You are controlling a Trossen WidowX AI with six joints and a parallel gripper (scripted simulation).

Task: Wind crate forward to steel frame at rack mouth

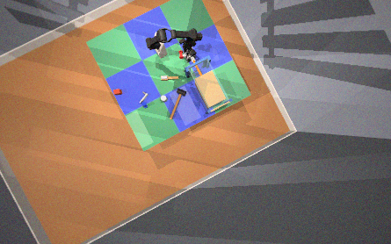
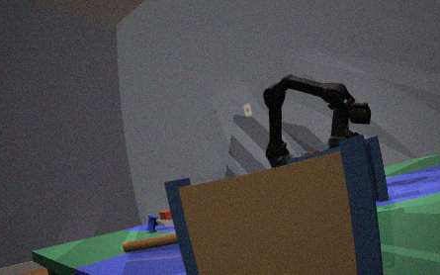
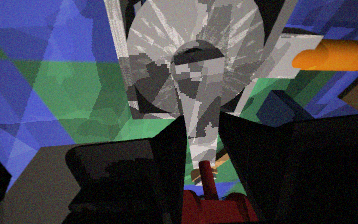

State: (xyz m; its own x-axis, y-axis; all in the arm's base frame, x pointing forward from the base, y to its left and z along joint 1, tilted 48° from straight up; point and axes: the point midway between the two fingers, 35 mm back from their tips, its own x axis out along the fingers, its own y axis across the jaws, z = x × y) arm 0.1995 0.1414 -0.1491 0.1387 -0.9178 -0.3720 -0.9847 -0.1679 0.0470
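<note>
Now: gripper tip 60 mm to the left of the red grip, 40 mm below it and 10 mm short of it. Also, from my gripper tip: blue-framed guard cubby: 400 mm ahead, 20 mm to the left, 10 mm below; then winch: 60 mm below, 40 mm to the left, 20 mm behind; then blue piece: 630 mm to the right, 190 mm ahead, 60 mm below.
</note>
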